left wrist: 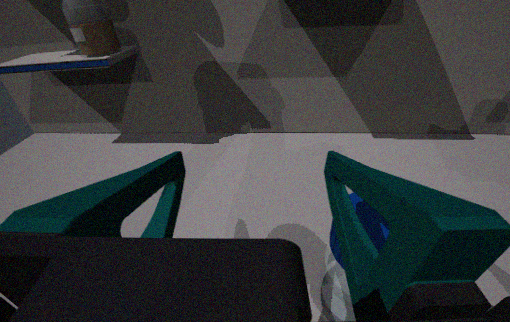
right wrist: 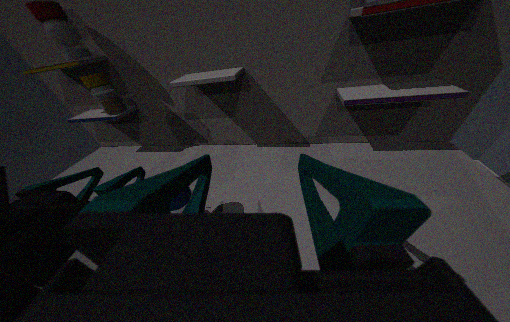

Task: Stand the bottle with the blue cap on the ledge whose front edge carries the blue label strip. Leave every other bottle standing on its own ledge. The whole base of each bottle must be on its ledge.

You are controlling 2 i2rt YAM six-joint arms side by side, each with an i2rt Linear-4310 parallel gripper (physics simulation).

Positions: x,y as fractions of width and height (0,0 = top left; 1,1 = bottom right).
I see my left gripper (left wrist: 0.50,0.50), my right gripper (right wrist: 0.50,0.50), a plain ledge (right wrist: 0.46,0.23) and an upright wall (left wrist: 0.82,0.23).
My left gripper is seen too in the right wrist view (right wrist: 0.24,0.53). The upright wall shows as well in the right wrist view (right wrist: 0.58,0.20).
